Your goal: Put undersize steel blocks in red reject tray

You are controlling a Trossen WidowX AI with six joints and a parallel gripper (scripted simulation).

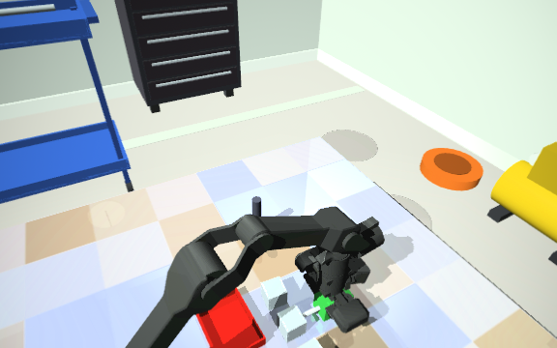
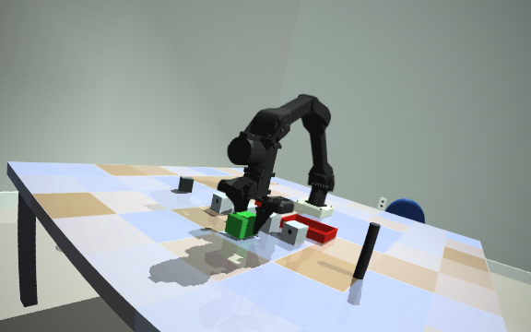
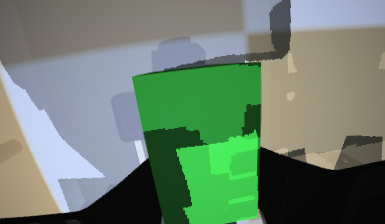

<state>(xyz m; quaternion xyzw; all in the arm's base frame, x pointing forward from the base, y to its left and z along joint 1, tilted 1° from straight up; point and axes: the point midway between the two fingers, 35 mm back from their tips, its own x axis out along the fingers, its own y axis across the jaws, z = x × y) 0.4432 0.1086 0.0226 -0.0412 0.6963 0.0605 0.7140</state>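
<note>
The green GO gauge is 10 mm behind my gripper tip and 20 mm above it. Round my gripper tip: red reject tray (210 mm behind, 30 mm to the left).
</note>
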